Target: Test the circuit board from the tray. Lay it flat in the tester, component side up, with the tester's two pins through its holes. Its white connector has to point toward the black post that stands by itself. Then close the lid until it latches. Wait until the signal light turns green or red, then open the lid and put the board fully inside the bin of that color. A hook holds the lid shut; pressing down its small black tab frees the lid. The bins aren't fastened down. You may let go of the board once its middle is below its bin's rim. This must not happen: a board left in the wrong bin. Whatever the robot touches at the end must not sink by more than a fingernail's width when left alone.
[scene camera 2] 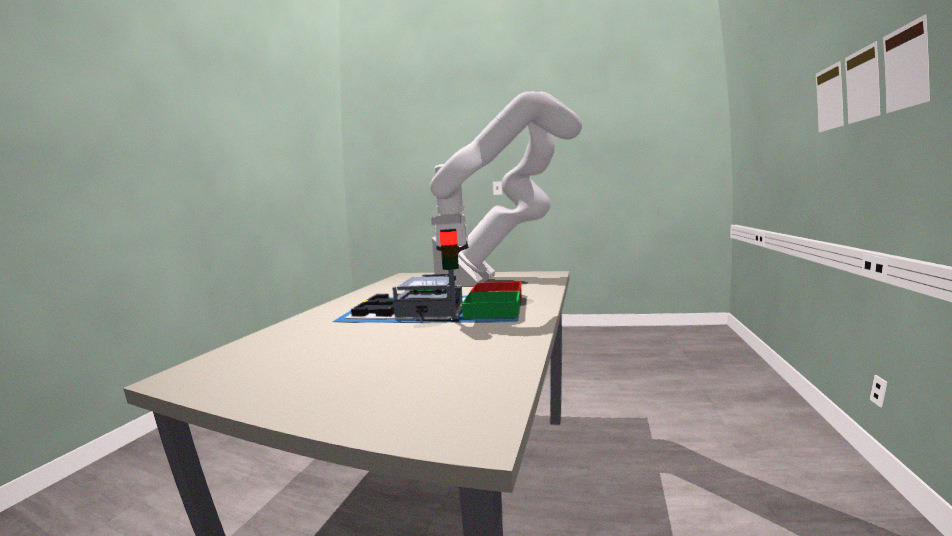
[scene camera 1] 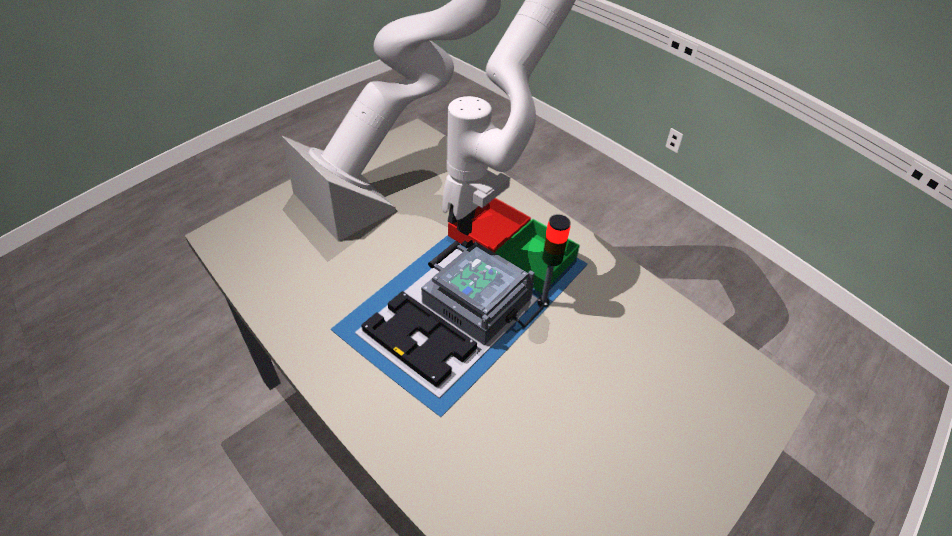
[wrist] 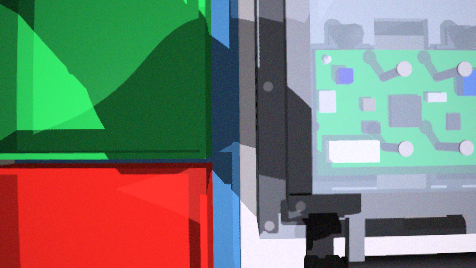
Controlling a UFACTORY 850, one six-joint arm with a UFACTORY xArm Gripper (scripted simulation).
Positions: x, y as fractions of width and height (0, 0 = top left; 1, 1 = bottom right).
green bin: scene camera 2 0.53, 0.57; scene camera 1 0.55, 0.46; wrist 0.18, 0.32
